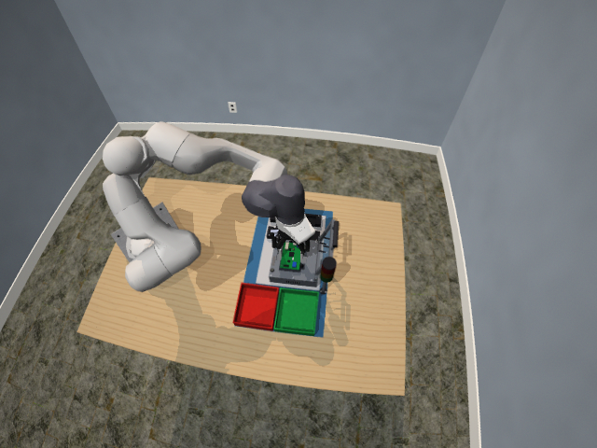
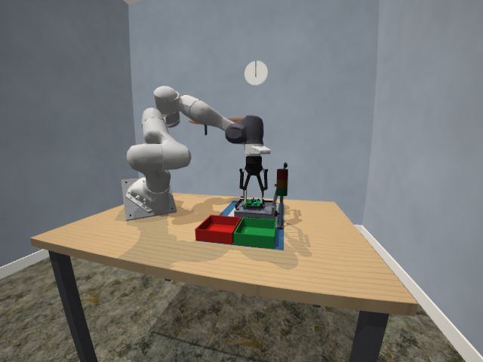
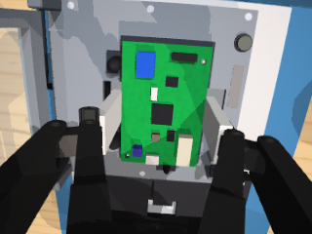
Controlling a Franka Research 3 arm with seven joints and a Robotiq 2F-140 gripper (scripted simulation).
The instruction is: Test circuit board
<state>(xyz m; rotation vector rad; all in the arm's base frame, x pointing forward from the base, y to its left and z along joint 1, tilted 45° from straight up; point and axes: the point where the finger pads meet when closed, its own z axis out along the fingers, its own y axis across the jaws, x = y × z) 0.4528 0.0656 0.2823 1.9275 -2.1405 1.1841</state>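
Right now the green circuit board is 2 cm below my hand. Also, from my hand: tester plate: 1 cm ahead, 3 cm below; then clear lid: 12 cm ahead, 3 cm to the right, 8 cm above; then green bin: 1 cm behind, 20 cm to the right, 9 cm below.
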